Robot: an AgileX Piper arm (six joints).
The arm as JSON. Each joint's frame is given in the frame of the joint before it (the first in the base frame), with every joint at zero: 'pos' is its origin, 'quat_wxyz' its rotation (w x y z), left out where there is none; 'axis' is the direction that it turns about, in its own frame. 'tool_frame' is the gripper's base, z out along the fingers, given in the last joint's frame.
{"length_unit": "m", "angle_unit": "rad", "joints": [
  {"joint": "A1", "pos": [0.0, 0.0, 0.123], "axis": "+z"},
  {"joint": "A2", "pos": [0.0, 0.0, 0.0], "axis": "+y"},
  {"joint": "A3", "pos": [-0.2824, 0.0, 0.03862], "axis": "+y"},
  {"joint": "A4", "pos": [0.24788, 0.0, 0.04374], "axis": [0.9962, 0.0, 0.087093]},
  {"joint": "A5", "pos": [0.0, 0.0, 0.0], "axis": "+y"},
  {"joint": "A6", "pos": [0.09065, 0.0, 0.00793], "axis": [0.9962, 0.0, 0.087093]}
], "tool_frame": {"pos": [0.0, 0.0, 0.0], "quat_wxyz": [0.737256, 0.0, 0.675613, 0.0]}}
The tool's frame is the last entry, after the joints.
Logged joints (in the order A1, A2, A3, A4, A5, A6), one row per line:
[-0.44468 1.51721 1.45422 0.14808 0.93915 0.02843]
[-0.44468 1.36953 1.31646 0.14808 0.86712 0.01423]
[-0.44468 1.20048 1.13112 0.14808 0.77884 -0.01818]
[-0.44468 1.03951 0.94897 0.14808 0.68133 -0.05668]
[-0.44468 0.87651 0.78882 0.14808 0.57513 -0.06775]
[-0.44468 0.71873 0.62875 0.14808 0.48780 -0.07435]
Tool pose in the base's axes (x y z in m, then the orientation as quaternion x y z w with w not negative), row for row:
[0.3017 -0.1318 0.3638 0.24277 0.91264 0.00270 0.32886]
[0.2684 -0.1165 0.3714 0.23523 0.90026 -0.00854 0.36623]
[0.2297 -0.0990 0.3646 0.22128 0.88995 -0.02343 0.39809]
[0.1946 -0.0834 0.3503 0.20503 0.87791 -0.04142 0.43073]
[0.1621 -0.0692 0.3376 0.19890 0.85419 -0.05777 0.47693]
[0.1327 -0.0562 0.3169 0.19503 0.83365 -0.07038 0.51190]
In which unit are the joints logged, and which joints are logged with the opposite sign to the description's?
The joints are logged in radians. Opposite sign: A3.
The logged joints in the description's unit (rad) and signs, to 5 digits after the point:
[-0.44468 1.51721 -1.45422 0.14808 0.93915 0.02843]
[-0.44468 1.36953 -1.31646 0.14808 0.86712 0.01423]
[-0.44468 1.20048 -1.13112 0.14808 0.77884 -0.01818]
[-0.44468 1.03951 -0.94897 0.14808 0.68133 -0.05668]
[-0.44468 0.87651 -0.78882 0.14808 0.57513 -0.06775]
[-0.44468 0.71873 -0.62875 0.14808 0.48780 -0.07435]

